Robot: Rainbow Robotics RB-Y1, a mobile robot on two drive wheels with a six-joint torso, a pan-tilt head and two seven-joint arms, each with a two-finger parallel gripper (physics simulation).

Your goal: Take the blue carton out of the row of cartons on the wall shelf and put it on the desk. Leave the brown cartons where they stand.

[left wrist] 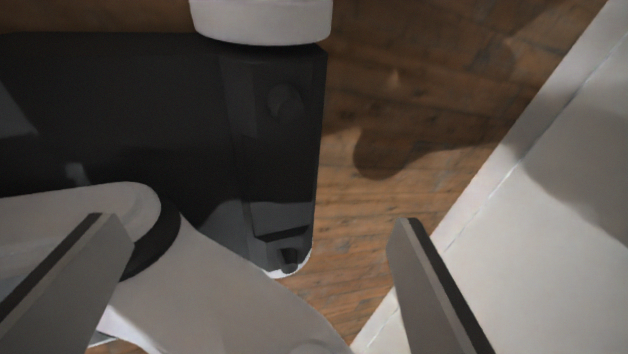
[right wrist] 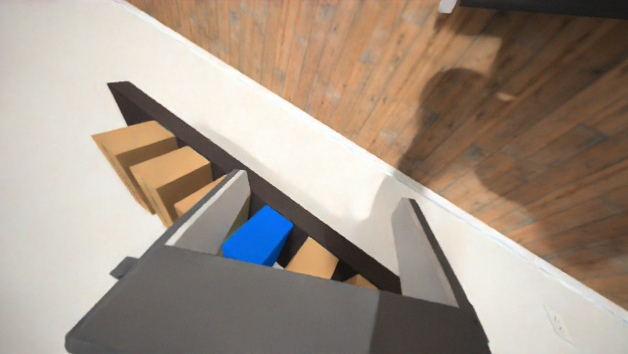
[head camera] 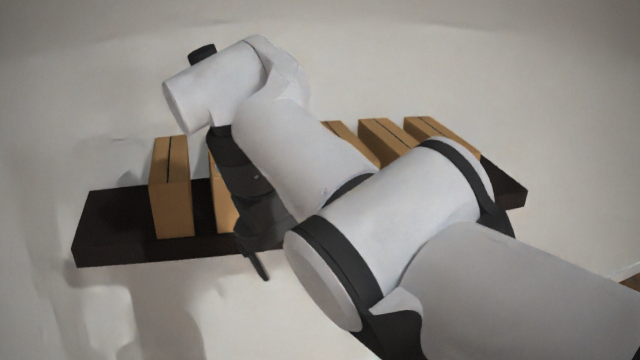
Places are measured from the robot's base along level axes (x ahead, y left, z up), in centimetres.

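Pixels of known places: left gripper, fingertip midpoint: (left wrist: pixel 264 230); right gripper, fingertip midpoint: (right wrist: pixel 319 193).
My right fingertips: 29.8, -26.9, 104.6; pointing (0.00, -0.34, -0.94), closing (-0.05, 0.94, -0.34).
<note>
Ahead of a thing's pixels: the offset from my right fingertips to its top centre, as dx, dy, dz. Level surfaces: height alone.
The blue carton {+36.5, -15.2, -0.2} (right wrist: pixel 257 237) stands in the row on the dark wall shelf (head camera: pixel 115 215) (right wrist: pixel 310 220), between brown cartons; in the head view it does not show, and my right arm covers the row's middle. Brown cartons (head camera: pixel 172 200) (right wrist: pixel 172 167) stand on both sides of it. My right gripper (right wrist: pixel 319 193) is open and empty; its fingers reach over the shelf edge in the right wrist view, and its left-hand finger overlaps a brown carton beside the blue one. Contact cannot be told. My left gripper (left wrist: pixel 264 230) is open and empty, away from the shelf. The desk cannot be made out for certain.
More brown cartons {+30.9, -40.2, -0.2} (head camera: pixel 387 135) stand toward the shelf's right end in the head view. The white wall (head camera: pixel 450 65) is behind. A dark edge with a white corner (right wrist: pixel 446 6) shows at the right wrist view's top right, above wooden floor {dz -104.6} (right wrist: pixel 325 65).
</note>
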